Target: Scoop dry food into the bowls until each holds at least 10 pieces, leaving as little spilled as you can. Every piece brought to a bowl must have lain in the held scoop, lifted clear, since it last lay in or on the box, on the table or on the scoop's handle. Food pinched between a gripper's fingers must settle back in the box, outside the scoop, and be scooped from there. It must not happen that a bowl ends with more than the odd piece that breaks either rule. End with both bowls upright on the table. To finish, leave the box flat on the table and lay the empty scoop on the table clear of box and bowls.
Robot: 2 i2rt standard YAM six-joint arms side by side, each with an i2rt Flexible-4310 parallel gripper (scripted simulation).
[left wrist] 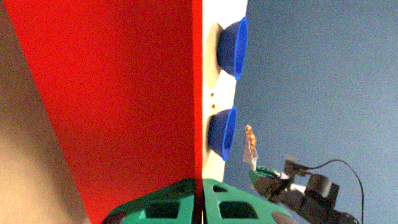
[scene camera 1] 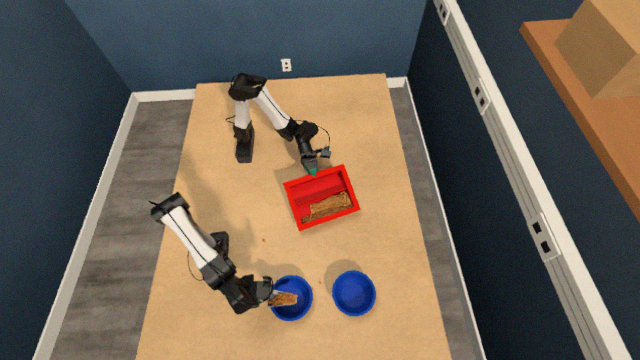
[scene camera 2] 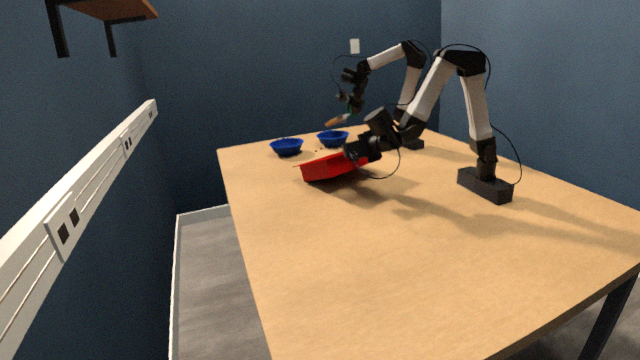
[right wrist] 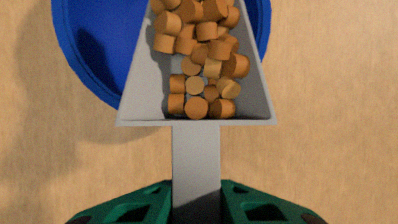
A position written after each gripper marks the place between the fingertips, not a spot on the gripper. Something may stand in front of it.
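Red box (scene camera 1: 301, 192) (scene camera 2: 326, 167) (left wrist: 124, 93); out of frame in the right wrist view. Blue bowl (scene camera 1: 354, 294). Grey scoop (right wrist: 195, 144). The right gripper (right wrist: 196, 189) (left wrist: 250, 169). The left gripper (left wrist: 199, 187).
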